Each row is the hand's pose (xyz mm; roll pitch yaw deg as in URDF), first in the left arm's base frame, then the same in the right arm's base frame.
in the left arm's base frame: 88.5 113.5 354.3 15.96 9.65 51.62
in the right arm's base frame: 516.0 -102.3 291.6 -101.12 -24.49 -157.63
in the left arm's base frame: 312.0 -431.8 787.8 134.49 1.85 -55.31
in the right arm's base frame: 1143.4 -461.8 402.8 -96.39 -43.75 -7.84
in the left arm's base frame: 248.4 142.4 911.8 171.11 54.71 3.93
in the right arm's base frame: 642.5 -651.9 153.6 134.69 -60.24 133.18
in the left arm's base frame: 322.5 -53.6 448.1 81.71 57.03 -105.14
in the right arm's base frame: 680.8 -267.2 484.3 -172.21 -23.91 73.66
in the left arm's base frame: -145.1 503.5 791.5 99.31 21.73 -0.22
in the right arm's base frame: 300.9 -422.4 -207.4 -19.84 -74.46 -137.27
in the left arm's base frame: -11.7 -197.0 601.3 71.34 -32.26 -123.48
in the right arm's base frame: 894.8 -187.7 162.5 178.65 28.84 -3.02
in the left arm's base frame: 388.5 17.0 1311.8 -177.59 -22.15 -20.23
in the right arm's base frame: 869.5 -1028.8 110.7 -2.76 -39.11 -64.36
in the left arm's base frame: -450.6 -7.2 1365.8 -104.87 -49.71 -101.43
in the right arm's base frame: 988.2 -627.6 -619.1 7.39 18.82 -26.86
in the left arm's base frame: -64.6 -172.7 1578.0 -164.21 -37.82 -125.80
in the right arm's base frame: 1172.9 -970.3 -354.8 -61.10 32.13 -8.66
